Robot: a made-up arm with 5 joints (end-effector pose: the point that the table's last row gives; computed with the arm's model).
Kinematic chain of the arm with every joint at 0, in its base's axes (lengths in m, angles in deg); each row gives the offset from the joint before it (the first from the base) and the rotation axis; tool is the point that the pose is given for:
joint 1: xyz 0 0 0.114 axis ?
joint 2: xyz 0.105 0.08 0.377 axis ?
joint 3: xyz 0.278 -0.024 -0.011 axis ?
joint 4: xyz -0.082 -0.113 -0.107 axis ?
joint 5: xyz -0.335 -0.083 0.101 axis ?
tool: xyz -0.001 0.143 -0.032
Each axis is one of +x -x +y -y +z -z.
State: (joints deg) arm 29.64 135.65 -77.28 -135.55 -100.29
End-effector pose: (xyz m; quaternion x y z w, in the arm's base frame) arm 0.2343 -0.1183 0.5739 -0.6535 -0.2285 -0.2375 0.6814
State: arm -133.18 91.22 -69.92 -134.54 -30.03
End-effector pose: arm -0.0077 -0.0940 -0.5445 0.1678 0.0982 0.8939 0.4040
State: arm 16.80 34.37 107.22 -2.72 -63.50
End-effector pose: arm 0.2756 -0.2052 0.9159 -0.0246 0.9365 0.2727 0.2190
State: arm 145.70 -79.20 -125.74 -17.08 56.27
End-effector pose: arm -0.6823 -0.2014 0.2017 0.4899 0.2864 -0.2310 0.7903
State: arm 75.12 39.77 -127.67 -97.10 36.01
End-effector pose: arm -0.3836 0.1967 0.6282 -0.8614 0.2900 0.2383 0.3423
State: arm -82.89 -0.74 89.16 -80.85 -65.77
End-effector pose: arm 0.4851 0.3134 -0.1919 0.5228 -0.6627 0.3919 0.3659
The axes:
joint 1: -y
joint 2: +x
joint 3: +y
joint 4: +z
joint 5: -y

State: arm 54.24 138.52 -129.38 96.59 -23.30
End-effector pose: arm 0.1939 0.4918 0.5591 0.3025 -0.6882 -0.3335 0.5690
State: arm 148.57 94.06 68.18 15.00 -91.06
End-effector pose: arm -0.2710 -0.3136 0.0750 -0.7402 0.0192 0.3257 0.5879
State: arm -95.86 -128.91 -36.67 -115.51 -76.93
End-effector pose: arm 0.1591 0.0188 -0.3995 -0.3696 0.4074 -0.1358 0.8240
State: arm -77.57 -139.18 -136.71 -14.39 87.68
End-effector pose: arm 0.6970 -0.0822 -0.3992 0.8023 -0.3843 0.4087 0.2037
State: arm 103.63 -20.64 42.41 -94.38 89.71
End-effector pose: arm -0.3853 0.2243 0.4104 -0.2849 -0.5857 -0.7570 0.0516
